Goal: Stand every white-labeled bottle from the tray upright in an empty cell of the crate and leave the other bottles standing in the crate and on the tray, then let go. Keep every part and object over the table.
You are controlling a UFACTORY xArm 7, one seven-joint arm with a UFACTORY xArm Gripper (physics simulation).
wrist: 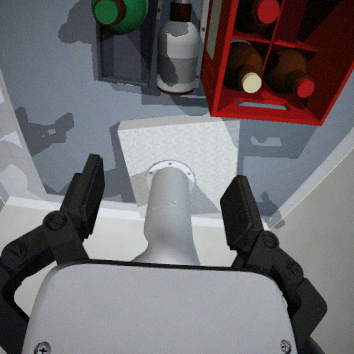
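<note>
A bottle with a white body, a grey band and a brown neck lies on its side, its neck toward the top of the view, between the dark grey tray and the red crate. A green bottle stands upright at the tray's far part. In the crate stand a brown bottle with a cream cap and brown bottles with red caps. The crate's far cells are partly cut off. My gripper is open and empty, well apart from the bottles. The table point below it is hidden.
A pale square plate carries the round robot base and the grey arm column, seen between my fingers. Metal strips with screws run beside the lying bottle. The blue-grey table has pale edges at the left, bottom and lower right, with floor beyond.
</note>
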